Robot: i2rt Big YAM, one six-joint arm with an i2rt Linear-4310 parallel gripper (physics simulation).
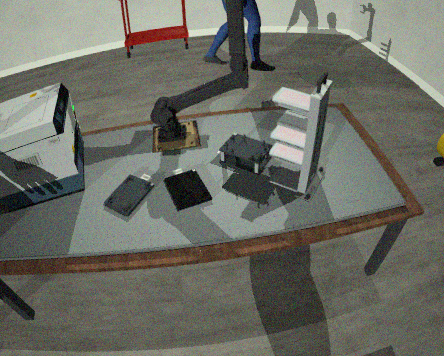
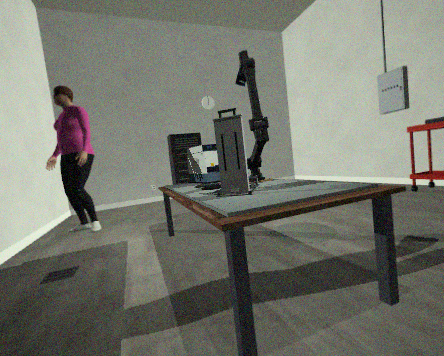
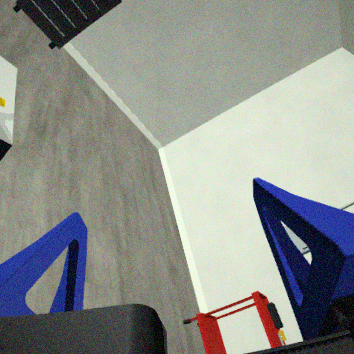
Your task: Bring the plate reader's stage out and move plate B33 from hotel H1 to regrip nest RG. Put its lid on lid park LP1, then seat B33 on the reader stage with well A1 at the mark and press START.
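Frame: origin at the arm's base, x down, y ahead, z right, level; centimetres.
Seen in the pictures: gripper, between the fingertips: (image 2: 240, 78) (image 3: 165, 204); arm's base, origin of its link: (image 1: 172, 134).
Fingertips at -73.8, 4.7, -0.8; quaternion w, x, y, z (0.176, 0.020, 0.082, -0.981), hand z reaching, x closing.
Observation:
Pixels of each thing's top centre, then the offset from my fingertips to it, as dx, dy, dz.
- white plate reader, centre of its top: (image 1: 22, 110) (image 2: 210, 145) +41.2, +15.1, +56.9
- upper plate, centre of its top: (image 1: 296, 96) +41.6, +23.7, -42.9
- middle plate, centre of its top: (image 1: 292, 133) +55.8, +23.7, -42.9
- lower plate, centre of its top: (image 1: 290, 149) +62.9, +23.7, -42.9
The white plate reader (image 1: 30, 125) (image 2: 202, 160) (image 3: 6, 95) stands at the table's left end; no extended stage shows. The hotel (image 1: 315, 140) (image 2: 231, 155) stands upright at the right; pale plates show on its shelves, an upper plate (image 1: 295, 98), a middle plate (image 1: 291, 135) and a lower plate (image 1: 287, 152). I cannot read which is B33. A dark raised stand (image 1: 245, 152), apparently the regrip nest, is left of the hotel. Two flat dark pads, a grey one (image 1: 128, 194) and a black one (image 1: 188, 189), lie at the middle front; their labels are unreadable. My gripper (image 3: 165, 204) is open and empty, raised high above the table.
The arm's base plate (image 1: 192, 137) is at the table's back edge. A red cart (image 1: 157, 36) (image 2: 425, 175) (image 3: 212, 335) stands beyond the table. A person in blue trousers (image 1: 253, 37) stands behind the arm. A dark cabinet (image 2: 177, 155) (image 3: 70, 20) is by the wall.

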